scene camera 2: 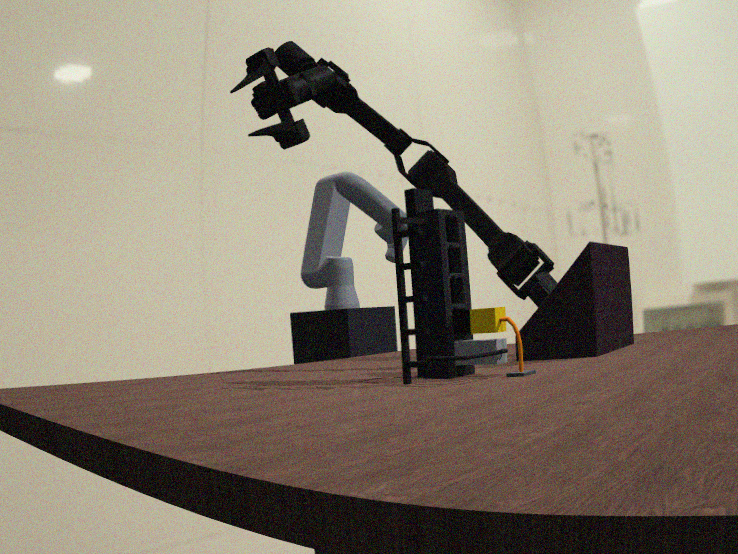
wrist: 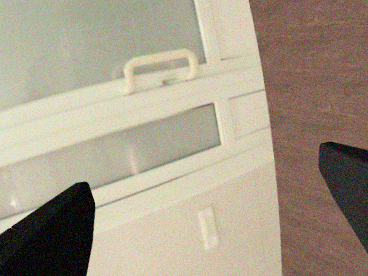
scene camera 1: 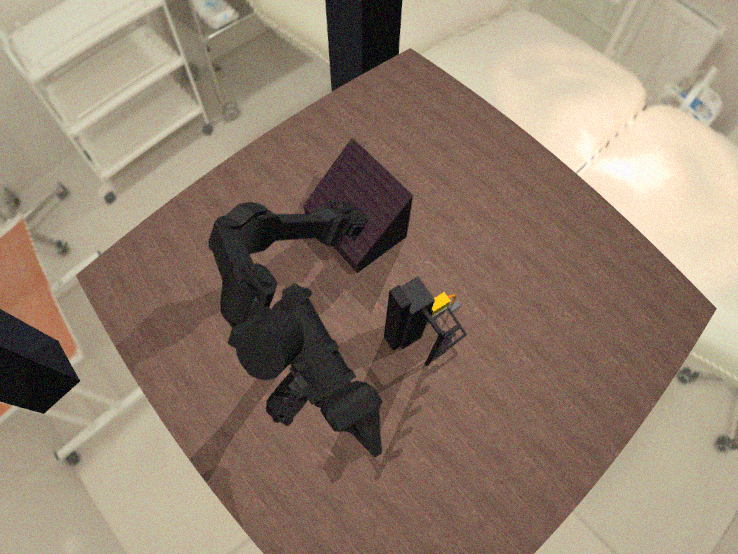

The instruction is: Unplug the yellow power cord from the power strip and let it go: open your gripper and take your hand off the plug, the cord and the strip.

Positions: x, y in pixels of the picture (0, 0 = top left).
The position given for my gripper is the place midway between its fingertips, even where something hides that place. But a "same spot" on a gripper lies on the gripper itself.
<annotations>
my gripper: scene camera 2; wrist 208, 176; scene camera 1
same spot on my gripper: (scene camera 2: 256, 70) = (scene camera 1: 379, 418)
</annotations>
